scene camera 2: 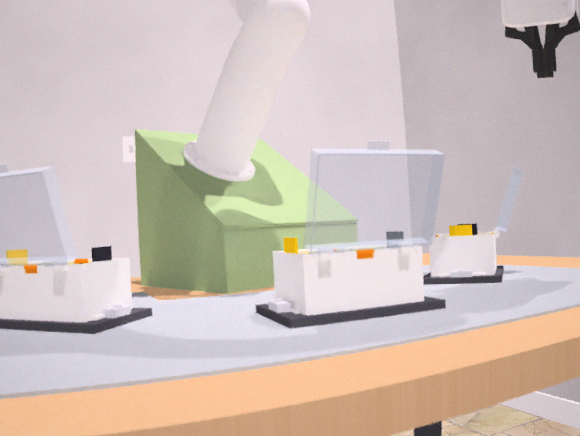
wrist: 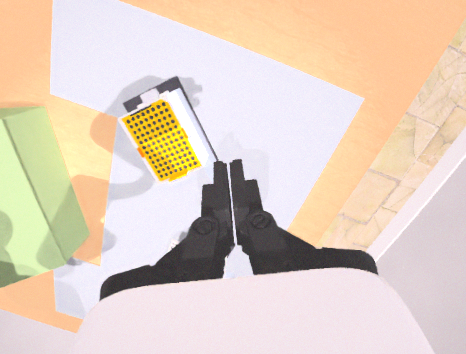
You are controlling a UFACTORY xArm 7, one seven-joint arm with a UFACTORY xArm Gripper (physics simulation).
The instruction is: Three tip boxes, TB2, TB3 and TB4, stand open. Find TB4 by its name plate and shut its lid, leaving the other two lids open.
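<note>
Scene camera 2 shows the gripper (scene camera 2: 545, 77) together with a clear lid (scene camera 2: 367, 199) and a grey-blue mat (scene camera 2: 187, 338). In the wrist view there is a clear lid (wrist: 176, 98), and both the gripper (wrist: 229, 179) and the grey-blue mat (wrist: 285, 124) appear there too.
</note>
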